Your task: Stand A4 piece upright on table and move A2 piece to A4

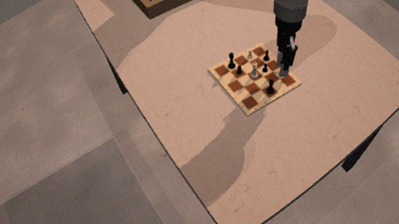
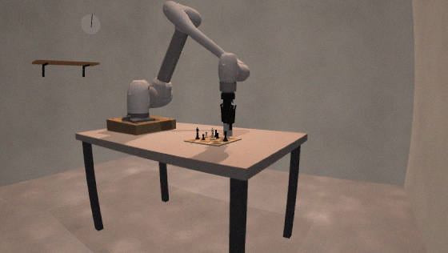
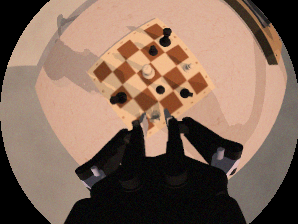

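The chessboard is 8 cm to the right of my hand, 5 cm below it and 3 cm behind it. The rest, counted from my hand: small white piece 11 cm behind, 5 cm to the right, 3 cm below.
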